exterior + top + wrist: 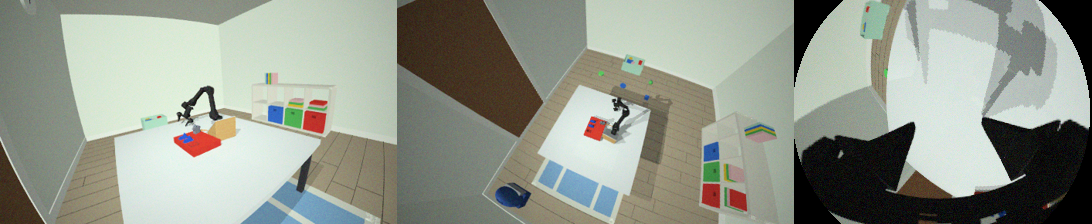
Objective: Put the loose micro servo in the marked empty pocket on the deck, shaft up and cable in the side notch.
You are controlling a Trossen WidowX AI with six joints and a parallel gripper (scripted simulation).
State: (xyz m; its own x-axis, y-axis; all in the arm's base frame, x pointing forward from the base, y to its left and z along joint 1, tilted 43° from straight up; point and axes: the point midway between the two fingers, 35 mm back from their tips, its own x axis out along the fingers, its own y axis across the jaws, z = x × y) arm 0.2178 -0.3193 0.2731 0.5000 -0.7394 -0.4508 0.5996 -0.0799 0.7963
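Right now my gripper tip is 470 mm to the right of the red robot deck and 20 mm past it.
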